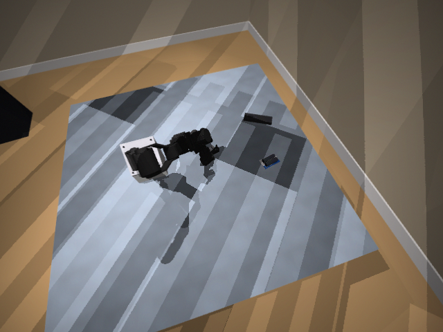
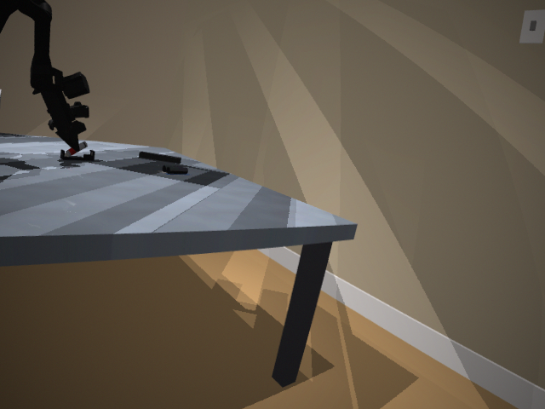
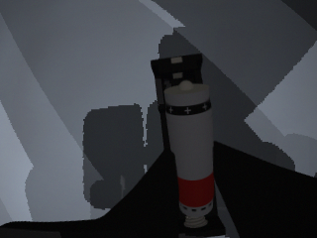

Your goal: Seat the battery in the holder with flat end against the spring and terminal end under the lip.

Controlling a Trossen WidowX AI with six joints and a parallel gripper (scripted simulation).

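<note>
The grey battery lies 1 cm above my gripper tip. The rest, counted from my gripper tip: long dark bar 34 cm ahead, 12 cm to the left, 1 cm below.
</note>
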